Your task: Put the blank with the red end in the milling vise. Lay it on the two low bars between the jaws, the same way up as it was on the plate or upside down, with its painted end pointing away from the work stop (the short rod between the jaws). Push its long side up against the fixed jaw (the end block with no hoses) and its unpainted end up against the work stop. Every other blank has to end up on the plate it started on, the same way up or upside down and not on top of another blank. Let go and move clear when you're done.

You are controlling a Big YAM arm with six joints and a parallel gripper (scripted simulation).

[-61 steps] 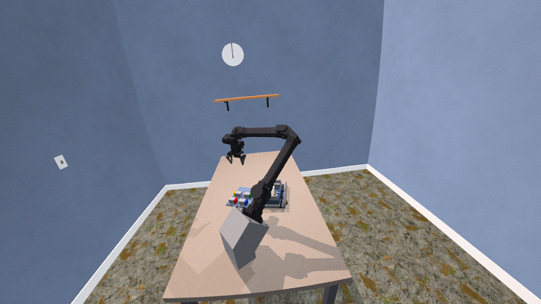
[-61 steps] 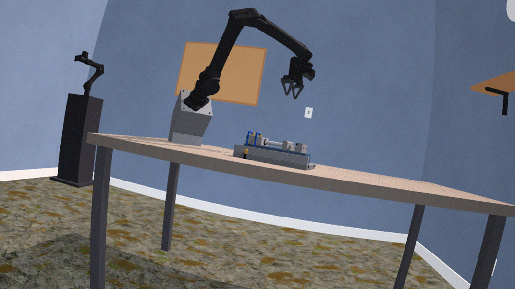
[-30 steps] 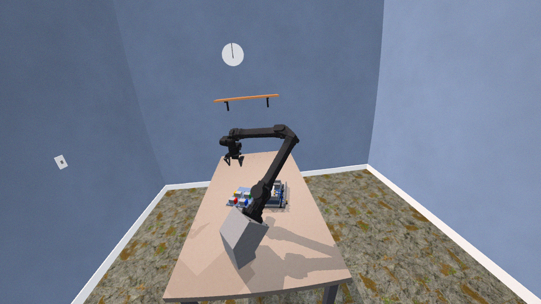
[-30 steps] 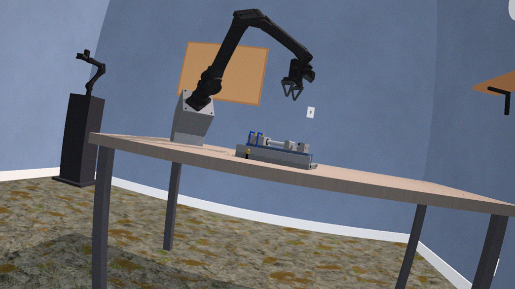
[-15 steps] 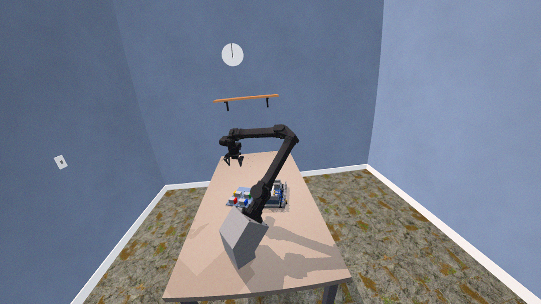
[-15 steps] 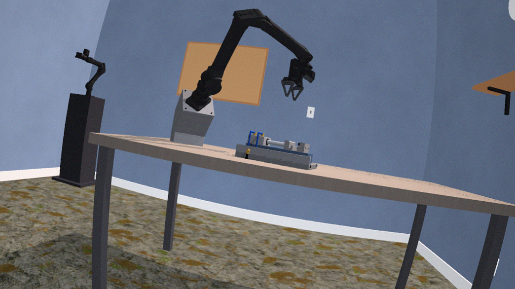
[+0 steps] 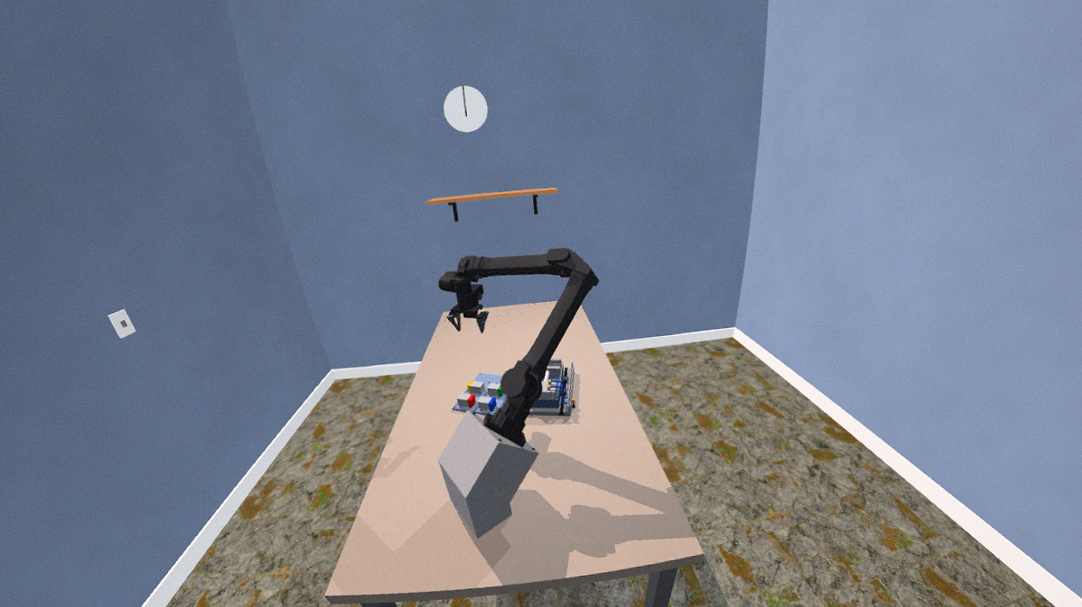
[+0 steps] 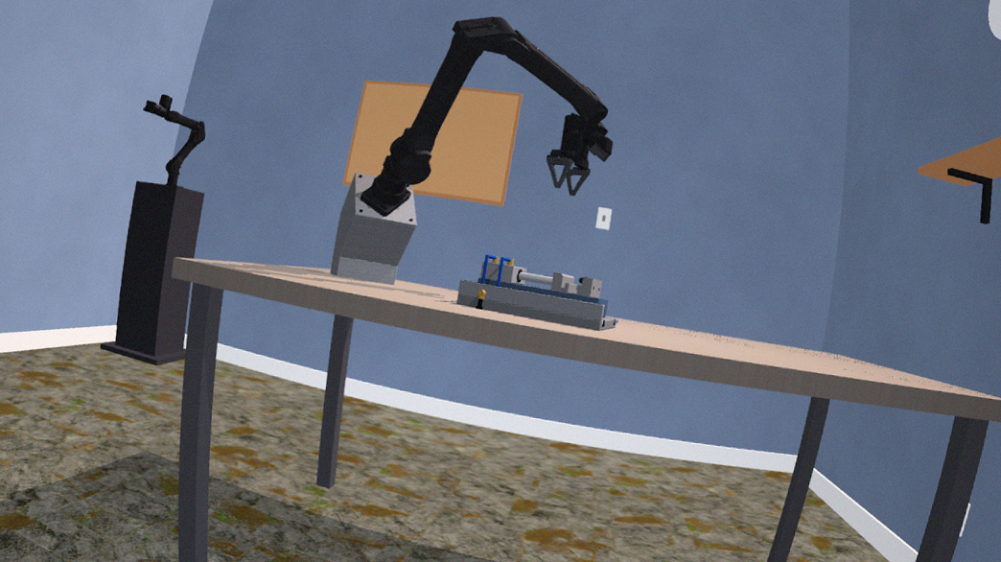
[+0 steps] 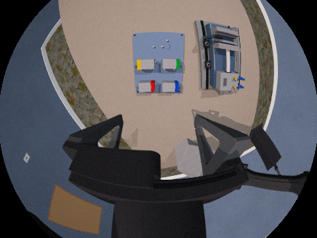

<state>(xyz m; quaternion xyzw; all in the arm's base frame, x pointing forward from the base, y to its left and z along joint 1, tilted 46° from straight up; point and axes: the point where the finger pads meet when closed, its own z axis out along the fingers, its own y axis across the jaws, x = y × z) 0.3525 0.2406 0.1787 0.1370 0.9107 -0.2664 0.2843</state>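
My gripper is now 29 cm above the blue-ended blank, 6 cm past it and 2 cm to the left of it. Also, from my hand: green-ended blank 29 cm below, 6 cm to the right, 2 cm ahead; then yellow-ended blank 29 cm below, 6 cm ahead, 2 cm to the left; then blue plate 32 cm below, 4 cm ahead, 2 cm to the right.
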